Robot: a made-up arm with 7 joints. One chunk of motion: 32 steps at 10 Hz.
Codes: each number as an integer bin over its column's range. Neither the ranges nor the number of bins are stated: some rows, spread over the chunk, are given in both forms.
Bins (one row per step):
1: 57 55 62 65 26 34
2: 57 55 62 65 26 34
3: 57 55 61 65 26 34
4: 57 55 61 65 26 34
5: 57 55 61 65 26 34
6: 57 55 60 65 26 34
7: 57 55 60 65 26 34
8: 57 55 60 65 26 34
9: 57 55 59 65 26 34
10: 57 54 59 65 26 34
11: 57 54 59 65 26 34
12: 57 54 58 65 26 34
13: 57 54 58 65 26 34
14: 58 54 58 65 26 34
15: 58 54 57 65 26 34
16: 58 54 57 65 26 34
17: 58 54 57 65 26 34
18: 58 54 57 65 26 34
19: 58 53 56 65 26 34
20: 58 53 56 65 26 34
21: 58 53 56 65 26 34
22: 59 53 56 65 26 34
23: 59 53 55 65 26 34
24: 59 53 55 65 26 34
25: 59 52 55 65 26 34
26: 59 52 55 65 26 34
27: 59 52 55 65 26 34
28: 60 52 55 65 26 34
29: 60 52 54 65 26 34
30: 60 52 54 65 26 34
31: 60 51 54 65 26 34
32: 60 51 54 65 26 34
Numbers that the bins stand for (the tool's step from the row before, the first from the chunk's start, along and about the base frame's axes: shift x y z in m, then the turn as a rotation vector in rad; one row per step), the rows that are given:
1: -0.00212 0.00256 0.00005 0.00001 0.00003 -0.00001
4: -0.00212 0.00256 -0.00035 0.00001 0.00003 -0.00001
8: -0.00212 0.00256 -0.00076 0.00001 0.00003 -0.00001
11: -0.00212 0.00200 -0.00116 0.00001 0.00003 -0.00001
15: -0.00174 0.00200 -0.00197 0.00001 0.00003 -0.00001
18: -0.00174 0.00200 -0.00197 0.00001 0.00003 -0.00001
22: -0.00135 0.00144 -0.00237 0.00001 0.00003 -0.00001
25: -0.00135 0.00089 -0.00278 0.00001 0.00003 -0.00001
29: -0.00097 0.00089 -0.00318 0.00001 0.00003 -0.00001
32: -0.00097 0.00033 -0.00318 0.00001 0.00003 -0.00001
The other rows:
2: -0.00212 0.00256 0.00005 0.00001 0.00003 -0.00001
3: -0.00212 0.00256 -0.00035 0.00001 0.00003 -0.00001
5: -0.00212 0.00256 -0.00035 0.00001 0.00003 -0.00001
6: -0.00212 0.00256 -0.00076 0.00001 0.00003 -0.00001
7: -0.00212 0.00256 -0.00076 0.00001 0.00003 -0.00001
9: -0.00212 0.00256 -0.00116 0.00001 0.00003 -0.00001
10: -0.00212 0.00200 -0.00116 0.00001 0.00003 -0.00001
12: -0.00212 0.00200 -0.00157 0.00001 0.00003 -0.00001
13: -0.00212 0.00200 -0.00157 0.00001 0.00003 -0.00001
14: -0.00174 0.00200 -0.00157 0.00001 0.00003 -0.00001
16: -0.00174 0.00200 -0.00197 0.00001 0.00003 -0.00001
17: -0.00174 0.00200 -0.00197 0.00001 0.00003 -0.00001
19: -0.00174 0.00144 -0.00237 0.00001 0.00003 -0.00001
20: -0.00174 0.00144 -0.00237 0.00001 0.00003 -0.00001
21: -0.00174 0.00144 -0.00237 0.00001 0.00003 -0.00001
23: -0.00135 0.00144 -0.00278 0.00001 0.00003 -0.00001
24: -0.00135 0.00144 -0.00278 0.00001 0.00003 -0.00001
26: -0.00135 0.00089 -0.00278 0.00001 0.00003 -0.00001
27: -0.00135 0.00089 -0.00278 0.00001 0.00003 -0.00001
28: -0.00097 0.00089 -0.00278 0.00001 0.00003 -0.00001
30: -0.00097 0.00089 -0.00318 0.00001 0.00003 -0.00001
31: -0.00097 0.00033 -0.00318 0.00001 0.00003 -0.00001

